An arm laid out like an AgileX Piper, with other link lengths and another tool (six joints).
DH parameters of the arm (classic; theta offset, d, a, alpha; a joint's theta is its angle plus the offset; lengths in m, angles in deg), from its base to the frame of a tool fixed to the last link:
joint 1: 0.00 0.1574 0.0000 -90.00
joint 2: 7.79 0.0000 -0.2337 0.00
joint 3: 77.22 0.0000 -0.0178 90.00
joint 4: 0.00 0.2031 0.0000 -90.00
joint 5: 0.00 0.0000 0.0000 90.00
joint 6: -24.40 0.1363 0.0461 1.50
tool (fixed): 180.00 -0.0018 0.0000 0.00
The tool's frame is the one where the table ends.
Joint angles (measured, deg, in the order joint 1, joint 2, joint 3, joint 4, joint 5, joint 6), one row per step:
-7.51, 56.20, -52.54, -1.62, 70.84, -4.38
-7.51, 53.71, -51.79, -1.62, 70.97, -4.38
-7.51, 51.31, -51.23, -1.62, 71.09, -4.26
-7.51, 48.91, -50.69, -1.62, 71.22, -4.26
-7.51, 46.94, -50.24, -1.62, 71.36, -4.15
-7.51, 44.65, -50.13, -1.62, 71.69, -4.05
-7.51, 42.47, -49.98, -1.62, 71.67, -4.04
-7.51, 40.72, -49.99, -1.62, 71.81, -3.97
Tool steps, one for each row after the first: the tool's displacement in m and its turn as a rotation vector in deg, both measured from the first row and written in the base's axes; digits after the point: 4 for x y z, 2 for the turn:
-0.0058, 0.0008, 0.0018, -0.21, -1.60, 0.00
-0.0112, 0.0016, 0.0039, -0.39, -3.31, -0.12
-0.0165, 0.0023, 0.0057, -0.61, -5.03, -0.12
-0.0210, 0.0029, 0.0070, -0.75, -6.40, -0.23
-0.0260, 0.0037, 0.0098, -0.95, -8.25, -0.32
-0.0301, 0.0042, 0.0123, -1.20, -10.28, -0.33
-0.0336, 0.0047, 0.0146, -1.38, -11.89, -0.39

